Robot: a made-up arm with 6 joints.
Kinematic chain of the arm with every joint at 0, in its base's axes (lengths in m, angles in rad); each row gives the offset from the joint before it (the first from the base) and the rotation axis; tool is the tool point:
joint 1: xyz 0 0 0.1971 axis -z
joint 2: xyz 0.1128 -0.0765 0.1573 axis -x
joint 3: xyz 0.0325 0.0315 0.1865 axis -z
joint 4: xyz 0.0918 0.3 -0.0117 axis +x
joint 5: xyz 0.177 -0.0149 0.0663 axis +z
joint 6: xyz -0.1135 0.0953 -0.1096 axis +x
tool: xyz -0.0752 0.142 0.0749
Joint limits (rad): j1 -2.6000..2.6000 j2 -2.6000..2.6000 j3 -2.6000..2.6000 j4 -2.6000..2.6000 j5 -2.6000..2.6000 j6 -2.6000..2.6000
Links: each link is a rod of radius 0.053 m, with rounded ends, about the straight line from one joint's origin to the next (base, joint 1, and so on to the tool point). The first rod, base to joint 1, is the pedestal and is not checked.
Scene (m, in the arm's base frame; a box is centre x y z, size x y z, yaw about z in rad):
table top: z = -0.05
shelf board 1: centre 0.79 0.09 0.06 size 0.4 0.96 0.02 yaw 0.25
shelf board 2: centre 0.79 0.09 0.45 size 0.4 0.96 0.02 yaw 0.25
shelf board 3: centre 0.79 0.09 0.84 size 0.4 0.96 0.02 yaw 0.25
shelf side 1: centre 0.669 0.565 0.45 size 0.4 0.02 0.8 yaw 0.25
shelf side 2: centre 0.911 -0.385 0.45 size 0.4 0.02 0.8 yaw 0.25
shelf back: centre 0.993 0.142 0.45 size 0.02 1 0.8 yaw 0.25
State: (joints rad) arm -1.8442 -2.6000 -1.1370 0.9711 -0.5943 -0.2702
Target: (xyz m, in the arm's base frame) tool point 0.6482 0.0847 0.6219
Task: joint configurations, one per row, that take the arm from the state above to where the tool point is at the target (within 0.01 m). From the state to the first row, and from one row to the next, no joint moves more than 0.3 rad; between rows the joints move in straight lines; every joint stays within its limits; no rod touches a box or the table.
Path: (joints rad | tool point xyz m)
1: -1.8597 -2.5509 -1.1651 0.9754 -0.3339 -0.2347 | 0.6479 -0.0277 0.2231
2: -1.8753 -2.5017 -1.1931 0.9798 -0.0734 -0.1993 | 0.5750 -0.0539 0.2181
3: -1.8908 -2.4526 -1.2212 0.9841 0.1870 -0.1638 | 0.4959 -0.0658 0.2217
4: -1.9064 -2.4035 -1.2492 0.9885 0.4474 -0.1283 | 0.4149 -0.0637 0.2351
5: -1.9799 -2.1643 -1.1554 0.8938 0.3824 -0.1737 | 0.4711 -0.0220 0.3476
6: -2.0533 -1.9250 -1.0615 0.7991 0.3174 -0.2191 | 0.4830 0.0143 0.4820
7: -2.1268 -1.6858 -0.9677 0.7045 0.2524 -0.2645 | 0.4455 0.0329 0.6219
8: -2.0767 -1.7998 -0.9811 0.7371 0.0171 -0.2756 | 0.5179 0.0452 0.6327
9: -2.0265 -1.9138 -0.9944 0.7698 -0.2182 -0.2866 | 0.5862 0.0632 0.6328
10: -1.9764 -2.0278 -1.0078 0.8025 -0.4535 -0.2977 | 0.6482 0.0847 0.6219

